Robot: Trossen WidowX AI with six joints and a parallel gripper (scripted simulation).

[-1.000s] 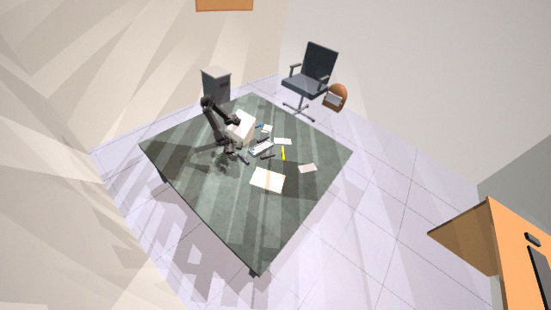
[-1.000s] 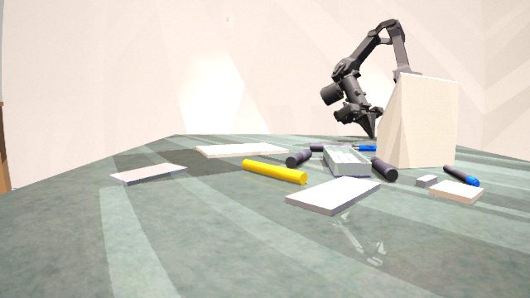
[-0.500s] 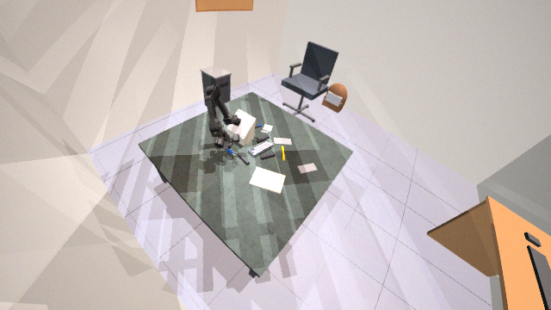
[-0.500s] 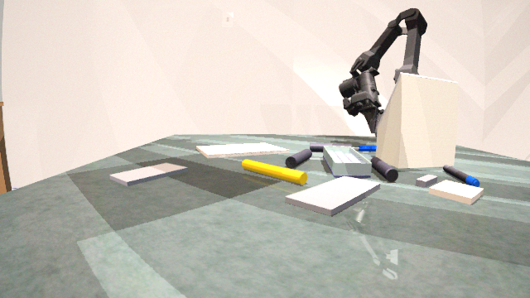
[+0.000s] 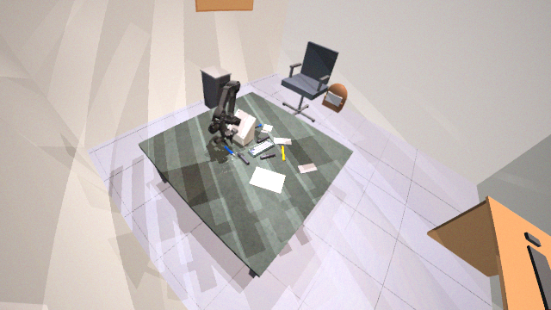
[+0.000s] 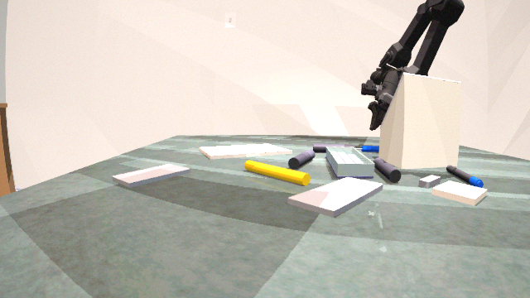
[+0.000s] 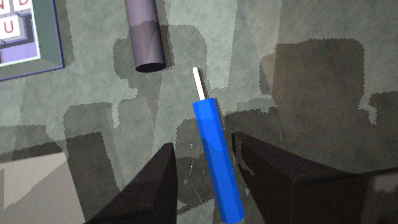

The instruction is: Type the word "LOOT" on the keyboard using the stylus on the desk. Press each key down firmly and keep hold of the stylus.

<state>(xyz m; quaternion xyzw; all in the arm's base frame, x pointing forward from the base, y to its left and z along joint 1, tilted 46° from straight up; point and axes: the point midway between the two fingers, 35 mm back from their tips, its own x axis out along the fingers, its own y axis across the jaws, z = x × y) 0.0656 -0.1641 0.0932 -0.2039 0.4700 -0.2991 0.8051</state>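
The blue stylus is 1 cm ahead of my gripper tip, 1 cm to the right of it and 6 cm below it. The rest, counted from my gripper tip: eraser (7 cm ahead, 36 cm to the left, 6 cm below); then thin white tip (5 cm ahead, 1 cm to the right, 6 cm below); then keyboard (17 cm ahead, 18 cm to the left, 5 cm below).
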